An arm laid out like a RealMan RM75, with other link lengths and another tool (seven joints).
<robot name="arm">
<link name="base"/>
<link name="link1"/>
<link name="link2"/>
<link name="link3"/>
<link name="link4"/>
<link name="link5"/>
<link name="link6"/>
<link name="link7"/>
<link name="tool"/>
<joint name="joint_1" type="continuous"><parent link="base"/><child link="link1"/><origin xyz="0 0 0.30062"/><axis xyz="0 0 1"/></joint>
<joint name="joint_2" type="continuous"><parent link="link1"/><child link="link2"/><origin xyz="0 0 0"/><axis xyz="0 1 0"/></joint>
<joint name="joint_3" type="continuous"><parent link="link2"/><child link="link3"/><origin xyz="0 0 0.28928"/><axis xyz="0 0 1"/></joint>
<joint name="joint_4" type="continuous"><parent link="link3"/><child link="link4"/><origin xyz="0 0 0"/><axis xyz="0 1 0"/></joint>
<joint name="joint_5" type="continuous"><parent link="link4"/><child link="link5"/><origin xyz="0 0 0.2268"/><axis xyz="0 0 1"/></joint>
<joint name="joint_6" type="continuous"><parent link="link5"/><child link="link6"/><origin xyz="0 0 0"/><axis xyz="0 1 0"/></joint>
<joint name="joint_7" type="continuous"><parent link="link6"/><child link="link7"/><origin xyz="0 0 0.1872"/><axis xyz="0 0 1"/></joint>
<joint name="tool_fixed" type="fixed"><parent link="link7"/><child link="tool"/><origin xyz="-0.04 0.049 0.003" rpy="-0.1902 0 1.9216"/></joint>
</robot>
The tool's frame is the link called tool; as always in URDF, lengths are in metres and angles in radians. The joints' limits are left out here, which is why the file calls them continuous.
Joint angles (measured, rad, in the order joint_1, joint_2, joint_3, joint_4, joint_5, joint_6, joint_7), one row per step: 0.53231, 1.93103, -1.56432, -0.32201, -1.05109, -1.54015, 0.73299; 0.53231, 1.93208, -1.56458, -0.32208, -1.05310, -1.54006, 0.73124; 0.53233, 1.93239, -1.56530, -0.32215, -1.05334, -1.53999, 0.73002; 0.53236, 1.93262, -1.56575, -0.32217, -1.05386, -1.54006, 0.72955; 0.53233, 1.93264, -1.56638, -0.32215, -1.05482, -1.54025, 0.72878; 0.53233, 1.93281, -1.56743, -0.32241, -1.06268, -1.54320, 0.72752; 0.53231, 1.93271, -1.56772, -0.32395, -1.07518, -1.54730, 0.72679; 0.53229, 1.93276, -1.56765, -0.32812, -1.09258, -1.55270, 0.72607; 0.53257, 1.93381, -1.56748, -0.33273, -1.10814, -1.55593, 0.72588; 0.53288, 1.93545, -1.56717, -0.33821, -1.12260, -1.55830, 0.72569
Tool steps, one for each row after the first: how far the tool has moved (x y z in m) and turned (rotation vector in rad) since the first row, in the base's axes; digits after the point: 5 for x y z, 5 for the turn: -0.00001, -0.00051, -0.00066, -0.00082, -0.00108, 0.00211; 0.00000, -0.00074, -0.00093, -0.00090, -0.00160, 0.00343; 0.00001, -0.00094, -0.00113, -0.00144, -0.00204, 0.00421; 0.00015, -0.00124, -0.00132, -0.00216, -0.00304, 0.00540; 0.00071, -0.00294, -0.00202, -0.00844, -0.00730, 0.01127; 0.00145, -0.00516, -0.00276, -0.01730, -0.01367, 0.01980; 0.00213, -0.00802, -0.00367, -0.02875, -0.02199, 0.03296; 0.00237, -0.01034, -0.00489, -0.03859, -0.02940, 0.04456; 0.00228, -0.01240, -0.00621, -0.04719, -0.03592, 0.05610
